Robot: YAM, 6 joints.
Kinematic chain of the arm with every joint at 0, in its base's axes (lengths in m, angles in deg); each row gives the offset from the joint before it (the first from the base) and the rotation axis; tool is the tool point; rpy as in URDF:
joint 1: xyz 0 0 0.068 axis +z
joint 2: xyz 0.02 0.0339 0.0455 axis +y
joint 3: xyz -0.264 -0.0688 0 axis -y
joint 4: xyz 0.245 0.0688 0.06 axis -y
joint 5: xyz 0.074 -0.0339 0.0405 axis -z
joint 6: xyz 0.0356 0 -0.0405 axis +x
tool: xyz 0 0 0 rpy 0 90 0
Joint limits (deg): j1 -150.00..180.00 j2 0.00..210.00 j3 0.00..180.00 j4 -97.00..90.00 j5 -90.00..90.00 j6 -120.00..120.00
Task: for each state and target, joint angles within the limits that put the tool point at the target. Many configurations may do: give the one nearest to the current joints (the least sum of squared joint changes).
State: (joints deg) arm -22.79 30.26 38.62 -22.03 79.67 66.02
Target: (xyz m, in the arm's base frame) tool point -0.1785 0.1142 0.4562
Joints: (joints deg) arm -42.10 3.72 79.87 -11.06 78.92 66.02
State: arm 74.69 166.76 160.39 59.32 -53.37 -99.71
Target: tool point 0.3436 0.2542 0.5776
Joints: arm 34.15 133.64 165.23 31.46 -29.44 -99.71
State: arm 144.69 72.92 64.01 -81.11 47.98 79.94
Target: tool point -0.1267 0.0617 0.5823
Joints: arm 163.96 68.36 117.18 -49.10 43.00 79.94
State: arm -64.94 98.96 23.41 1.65 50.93 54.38
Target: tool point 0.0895 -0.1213 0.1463
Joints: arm -41.80 54.71 15.96 -17.21 59.82 54.38
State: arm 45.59 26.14 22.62 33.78 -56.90 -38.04
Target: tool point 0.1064 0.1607 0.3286
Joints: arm 47.94 49.22 32.68 33.29 -53.59 -38.04
